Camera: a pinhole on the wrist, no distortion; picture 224 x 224 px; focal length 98.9 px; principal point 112.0 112.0 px. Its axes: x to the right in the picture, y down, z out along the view. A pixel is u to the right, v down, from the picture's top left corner.
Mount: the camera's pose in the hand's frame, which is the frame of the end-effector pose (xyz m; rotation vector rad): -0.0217 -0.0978 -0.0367 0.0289 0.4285 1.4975
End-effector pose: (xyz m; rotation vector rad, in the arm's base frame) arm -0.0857 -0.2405 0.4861 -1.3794 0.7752 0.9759
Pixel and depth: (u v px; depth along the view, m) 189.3 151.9 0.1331
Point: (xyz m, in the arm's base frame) -0.1428 -0.1723 0.5037
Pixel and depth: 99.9 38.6 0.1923
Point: 0.0535 -0.1106 0.3771
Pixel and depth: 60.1 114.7 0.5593
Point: 0.1304 0.3438 0.5192
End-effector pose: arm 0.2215 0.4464 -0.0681 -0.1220 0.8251 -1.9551
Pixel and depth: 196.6 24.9 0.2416
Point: 0.2248 0.1594 -0.1593
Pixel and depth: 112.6 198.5 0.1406
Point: 0.2861 0.4786 0.0849
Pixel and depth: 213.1 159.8 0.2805
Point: 0.5261 0.3302 -0.0628
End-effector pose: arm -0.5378 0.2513 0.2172 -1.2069 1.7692 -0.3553
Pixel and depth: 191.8 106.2 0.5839
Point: -0.5341 0.4210 -0.4084
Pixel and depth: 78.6 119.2 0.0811
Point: -0.4394 0.2170 0.2642
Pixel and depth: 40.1 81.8 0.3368
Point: -0.1496 0.0593 0.1391
